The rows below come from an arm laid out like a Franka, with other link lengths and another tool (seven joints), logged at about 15 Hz.
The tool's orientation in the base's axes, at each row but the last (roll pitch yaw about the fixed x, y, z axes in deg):
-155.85, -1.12, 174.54
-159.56, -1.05, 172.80
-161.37, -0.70, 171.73
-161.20, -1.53, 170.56
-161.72, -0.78, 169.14
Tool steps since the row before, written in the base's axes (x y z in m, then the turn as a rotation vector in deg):
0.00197, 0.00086, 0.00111, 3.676, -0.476, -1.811
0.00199, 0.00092, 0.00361, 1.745, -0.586, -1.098
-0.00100, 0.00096, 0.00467, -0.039, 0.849, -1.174
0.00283, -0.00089, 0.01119, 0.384, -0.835, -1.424
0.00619, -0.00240, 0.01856, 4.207, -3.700, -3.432
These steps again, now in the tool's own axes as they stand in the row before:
-0.00186, 0.00048, -0.00147, -3.739, 0.598, 1.637
-0.00179, -0.00018, -0.00382, -1.825, 0.032, 1.124
0.00118, -0.00072, -0.00467, 0.146, 1.166, 0.848
-0.00264, -0.00402, -0.01053, -0.554, -0.266, 1.580
-0.00628, -0.00698, -0.01733, -4.875, -1.642, 4.087

